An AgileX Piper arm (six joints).
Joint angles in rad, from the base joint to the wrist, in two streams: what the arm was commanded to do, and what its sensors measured. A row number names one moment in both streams.
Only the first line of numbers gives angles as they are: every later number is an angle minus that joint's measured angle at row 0.
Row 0, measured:
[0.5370, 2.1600, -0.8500, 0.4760, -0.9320, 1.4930]
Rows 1 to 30, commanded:
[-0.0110, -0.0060, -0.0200, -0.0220, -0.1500, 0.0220]
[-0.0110, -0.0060, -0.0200, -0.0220, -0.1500, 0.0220]
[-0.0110, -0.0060, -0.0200, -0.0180, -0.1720, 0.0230]
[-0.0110, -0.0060, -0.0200, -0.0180, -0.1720, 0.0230]
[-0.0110, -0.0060, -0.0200, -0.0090, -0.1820, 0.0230]
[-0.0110, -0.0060, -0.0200, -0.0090, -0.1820, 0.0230]
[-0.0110, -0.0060, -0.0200, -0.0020, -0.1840, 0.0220]
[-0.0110, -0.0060, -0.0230, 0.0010, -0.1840, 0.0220]
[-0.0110, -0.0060, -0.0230, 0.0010, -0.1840, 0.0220]
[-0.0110, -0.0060, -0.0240, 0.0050, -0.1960, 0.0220]
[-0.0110, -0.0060, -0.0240, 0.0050, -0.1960, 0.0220]
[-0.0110, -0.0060, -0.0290, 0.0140, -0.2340, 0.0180]
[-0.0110, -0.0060, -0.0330, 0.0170, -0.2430, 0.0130]
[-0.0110, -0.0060, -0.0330, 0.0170, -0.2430, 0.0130]
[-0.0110, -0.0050, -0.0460, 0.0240, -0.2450, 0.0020]
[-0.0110, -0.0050, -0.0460, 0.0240, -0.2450, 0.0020]
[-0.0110, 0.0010, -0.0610, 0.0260, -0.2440, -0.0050]
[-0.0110, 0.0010, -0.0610, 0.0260, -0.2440, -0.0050]
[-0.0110, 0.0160, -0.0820, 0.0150, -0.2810, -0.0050]
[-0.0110, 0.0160, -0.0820, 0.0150, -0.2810, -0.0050]
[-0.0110, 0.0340, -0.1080, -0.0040, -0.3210, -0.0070]
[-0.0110, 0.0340, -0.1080, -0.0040, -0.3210, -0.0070]
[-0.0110, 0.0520, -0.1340, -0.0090, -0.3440, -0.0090]
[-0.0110, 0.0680, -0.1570, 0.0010, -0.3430, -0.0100]
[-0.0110, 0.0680, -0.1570, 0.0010, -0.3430, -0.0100]
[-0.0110, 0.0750, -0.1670, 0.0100, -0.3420, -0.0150]
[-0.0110, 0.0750, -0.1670, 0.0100, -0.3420, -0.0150]
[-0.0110, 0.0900, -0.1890, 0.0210, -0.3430, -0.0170]
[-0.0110, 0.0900, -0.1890, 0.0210, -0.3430, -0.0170]
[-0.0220, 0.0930, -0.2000, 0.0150, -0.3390, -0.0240]
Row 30, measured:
[0.0250, 0.0750, -0.0780, 0.0970, -0.0590, -0.0250]
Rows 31 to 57, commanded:
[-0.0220, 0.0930, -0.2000, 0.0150, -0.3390, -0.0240]
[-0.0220, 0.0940, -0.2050, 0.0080, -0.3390, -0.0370]
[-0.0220, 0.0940, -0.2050, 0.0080, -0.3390, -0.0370]
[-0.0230, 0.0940, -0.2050, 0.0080, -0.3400, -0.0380]
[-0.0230, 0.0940, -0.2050, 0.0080, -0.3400, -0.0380]
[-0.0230, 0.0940, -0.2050, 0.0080, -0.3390, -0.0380]
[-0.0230, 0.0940, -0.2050, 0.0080, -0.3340, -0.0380]
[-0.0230, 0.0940, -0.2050, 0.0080, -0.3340, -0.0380]
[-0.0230, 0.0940, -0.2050, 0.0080, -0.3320, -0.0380]
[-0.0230, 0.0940, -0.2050, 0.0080, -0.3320, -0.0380]
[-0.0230, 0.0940, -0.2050, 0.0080, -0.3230, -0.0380]
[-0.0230, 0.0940, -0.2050, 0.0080, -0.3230, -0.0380]
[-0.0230, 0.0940, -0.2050, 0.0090, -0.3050, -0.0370]
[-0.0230, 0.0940, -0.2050, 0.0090, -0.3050, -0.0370]
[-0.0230, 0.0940, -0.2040, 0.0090, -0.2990, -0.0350]
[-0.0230, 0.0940, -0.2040, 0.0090, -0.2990, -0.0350]
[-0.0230, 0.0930, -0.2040, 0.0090, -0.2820, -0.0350]
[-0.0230, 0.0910, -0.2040, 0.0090, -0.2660, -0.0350]
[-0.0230, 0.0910, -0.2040, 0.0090, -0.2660, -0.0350]
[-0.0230, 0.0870, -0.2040, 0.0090, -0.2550, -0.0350]
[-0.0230, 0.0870, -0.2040, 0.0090, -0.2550, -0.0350]
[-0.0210, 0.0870, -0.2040, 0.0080, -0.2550, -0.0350]
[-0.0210, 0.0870, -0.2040, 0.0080, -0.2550, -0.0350]
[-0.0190, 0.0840, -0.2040, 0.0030, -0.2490, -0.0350]
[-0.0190, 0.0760, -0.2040, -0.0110, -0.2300, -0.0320]
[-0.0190, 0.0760, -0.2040, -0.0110, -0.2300, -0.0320]
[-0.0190, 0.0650, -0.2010, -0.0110, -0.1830, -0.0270]
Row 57, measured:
[0.0260, 0.0730, -0.0910, 0.1050, -0.0210, -0.0400]
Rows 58 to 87, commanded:
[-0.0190, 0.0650, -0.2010, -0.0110, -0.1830, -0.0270]
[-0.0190, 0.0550, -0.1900, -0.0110, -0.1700, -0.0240]
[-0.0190, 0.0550, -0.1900, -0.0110, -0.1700, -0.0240]
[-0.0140, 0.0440, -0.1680, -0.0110, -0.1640, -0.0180]
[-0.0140, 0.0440, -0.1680, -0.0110, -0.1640, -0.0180]
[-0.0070, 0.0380, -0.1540, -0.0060, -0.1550, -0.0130]
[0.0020, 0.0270, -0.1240, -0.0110, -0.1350, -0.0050]
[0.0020, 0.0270, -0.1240, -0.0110, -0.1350, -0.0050]
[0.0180, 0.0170, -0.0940, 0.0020, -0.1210, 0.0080]
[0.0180, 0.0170, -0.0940, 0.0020, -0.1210, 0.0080]
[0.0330, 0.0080, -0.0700, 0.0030, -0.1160, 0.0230]
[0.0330, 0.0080, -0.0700, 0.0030, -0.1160, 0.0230]
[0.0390, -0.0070, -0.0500, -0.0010, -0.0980, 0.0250]
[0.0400, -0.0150, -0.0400, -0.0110, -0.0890, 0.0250]
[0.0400, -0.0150, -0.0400, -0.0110, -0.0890, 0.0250]
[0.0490, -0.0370, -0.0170, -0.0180, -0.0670, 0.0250]
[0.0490, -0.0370, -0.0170, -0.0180, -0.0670, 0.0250]
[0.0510, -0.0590, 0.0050, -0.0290, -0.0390, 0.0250]
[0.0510, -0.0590, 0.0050, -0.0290, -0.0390, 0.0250]
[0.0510, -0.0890, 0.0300, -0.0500, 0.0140, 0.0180]
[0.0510, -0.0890, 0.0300, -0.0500, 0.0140, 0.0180]
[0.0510, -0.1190, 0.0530, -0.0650, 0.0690, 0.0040]
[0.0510, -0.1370, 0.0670, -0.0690, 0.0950, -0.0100]
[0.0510, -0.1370, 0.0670, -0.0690, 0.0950, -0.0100]
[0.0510, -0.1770, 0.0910, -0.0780, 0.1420, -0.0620]
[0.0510, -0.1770, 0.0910, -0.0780, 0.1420, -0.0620]
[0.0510, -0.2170, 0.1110, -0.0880, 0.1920, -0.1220]
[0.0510, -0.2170, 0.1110, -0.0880, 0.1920, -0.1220]
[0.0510, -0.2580, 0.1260, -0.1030, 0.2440, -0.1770]
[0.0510, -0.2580, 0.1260, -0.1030, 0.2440, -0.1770]
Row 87, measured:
[0.0480, -0.1980, 0.1090, -0.0700, 0.1700, -0.0880]
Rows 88 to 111, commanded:
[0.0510, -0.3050, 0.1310, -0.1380, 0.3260, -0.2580]
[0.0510, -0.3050, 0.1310, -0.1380, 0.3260, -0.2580]
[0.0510, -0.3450, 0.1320, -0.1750, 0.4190, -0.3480]
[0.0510, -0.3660, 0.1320, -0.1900, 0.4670, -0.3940]
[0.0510, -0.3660, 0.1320, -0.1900, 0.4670, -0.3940]
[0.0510, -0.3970, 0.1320, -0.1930, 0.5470, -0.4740]
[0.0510, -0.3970, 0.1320, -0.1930, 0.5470, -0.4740]
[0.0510, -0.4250, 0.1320, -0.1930, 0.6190, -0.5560]
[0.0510, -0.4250, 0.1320, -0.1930, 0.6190, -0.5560]
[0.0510, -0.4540, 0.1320, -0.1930, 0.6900, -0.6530]
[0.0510, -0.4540, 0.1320, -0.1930, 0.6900, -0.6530]
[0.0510, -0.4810, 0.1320, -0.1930, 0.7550, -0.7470]
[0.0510, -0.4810, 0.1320, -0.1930, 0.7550, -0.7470]
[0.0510, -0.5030, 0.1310, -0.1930, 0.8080, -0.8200]
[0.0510, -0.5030, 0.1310, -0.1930, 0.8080, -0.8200]
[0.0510, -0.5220, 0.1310, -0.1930, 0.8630, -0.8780]
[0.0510, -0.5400, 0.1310, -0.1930, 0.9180, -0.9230]
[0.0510, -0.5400, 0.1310, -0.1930, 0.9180, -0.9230]
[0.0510, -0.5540, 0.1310, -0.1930, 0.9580, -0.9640]
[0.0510, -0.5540, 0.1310, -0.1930, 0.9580, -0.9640]
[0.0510, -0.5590, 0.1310, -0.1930, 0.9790, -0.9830]
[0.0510, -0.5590, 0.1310, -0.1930, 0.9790, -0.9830]
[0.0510, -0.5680, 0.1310, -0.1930, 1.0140, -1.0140]
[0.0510, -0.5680, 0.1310, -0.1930, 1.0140, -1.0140]
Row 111, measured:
[0.0480, -0.5480, 0.1300, -0.1820, 0.9580, -0.9530]
